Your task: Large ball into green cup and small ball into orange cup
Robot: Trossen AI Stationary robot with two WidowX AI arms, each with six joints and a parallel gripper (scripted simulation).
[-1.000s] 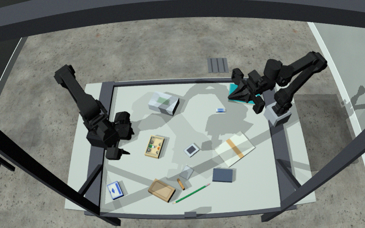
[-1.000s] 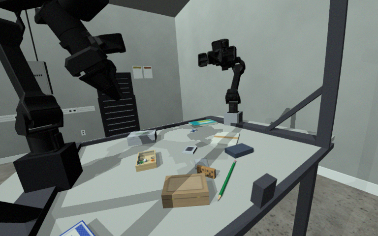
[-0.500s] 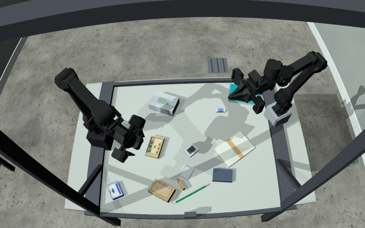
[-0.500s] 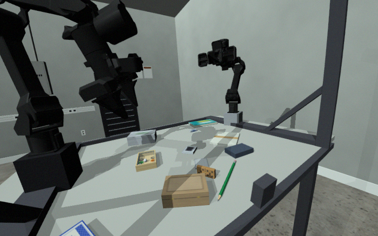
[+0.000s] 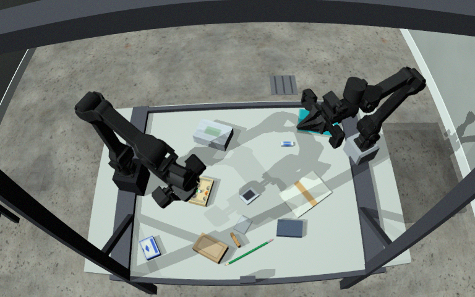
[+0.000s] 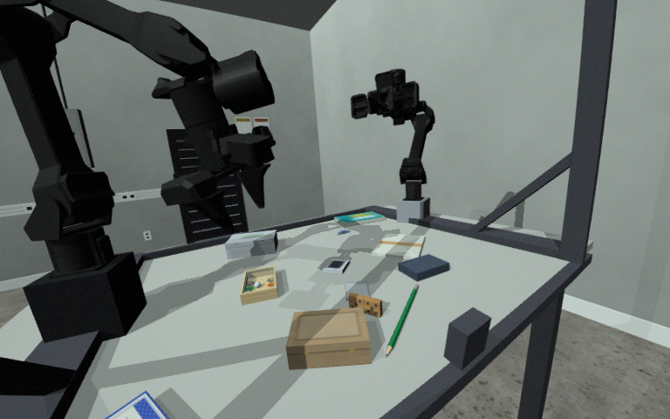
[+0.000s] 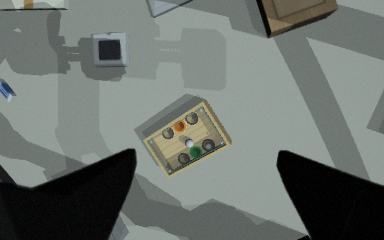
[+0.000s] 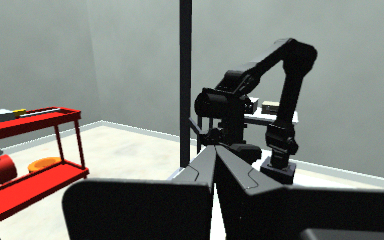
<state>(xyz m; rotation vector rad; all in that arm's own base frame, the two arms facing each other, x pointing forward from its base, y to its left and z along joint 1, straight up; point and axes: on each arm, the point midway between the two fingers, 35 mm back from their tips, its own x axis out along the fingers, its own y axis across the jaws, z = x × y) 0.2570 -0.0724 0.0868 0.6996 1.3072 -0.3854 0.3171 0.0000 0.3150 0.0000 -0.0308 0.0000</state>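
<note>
Right now the covered wooden puzzle is 70 mm ahead of my left hand, 30 mm to the right of it and 190 mm below it. Also, from my left hand: dark blue block 120 mm behind, 330 mm to the right, 190 mm below; then grey square tile 30 mm ahead, 200 mm to the right, 190 mm below; then white box 310 mm ahead, 100 mm to the right, 180 mm below.
</note>
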